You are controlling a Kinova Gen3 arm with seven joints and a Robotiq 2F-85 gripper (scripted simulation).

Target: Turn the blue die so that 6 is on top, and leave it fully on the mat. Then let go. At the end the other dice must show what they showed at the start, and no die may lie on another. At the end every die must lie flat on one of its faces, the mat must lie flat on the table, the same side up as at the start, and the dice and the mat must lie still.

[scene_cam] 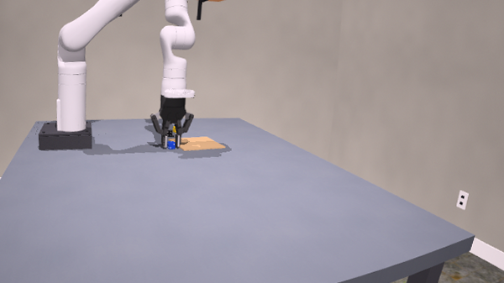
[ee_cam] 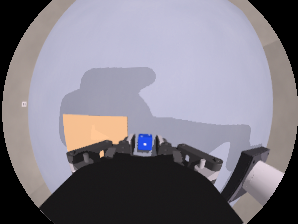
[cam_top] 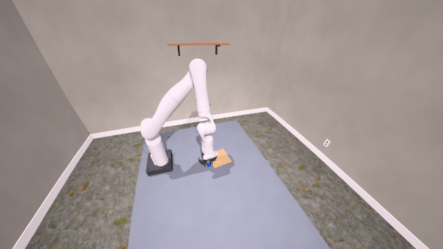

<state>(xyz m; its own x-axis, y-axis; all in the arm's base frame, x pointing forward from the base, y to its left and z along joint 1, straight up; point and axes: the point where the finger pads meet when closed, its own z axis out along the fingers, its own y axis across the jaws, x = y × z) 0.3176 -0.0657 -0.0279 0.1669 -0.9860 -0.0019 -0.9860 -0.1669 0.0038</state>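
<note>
Now: the blue die 10 mm below my hand. From my hand the other things lie so: black die (170 mm to the left, 20 mm ahead, 10 mm below); then mat (90 mm ahead, 50 mm to the left, 20 mm below); then yellow die (230 mm to the left, 50 mm ahead, 10 mm below).
</note>
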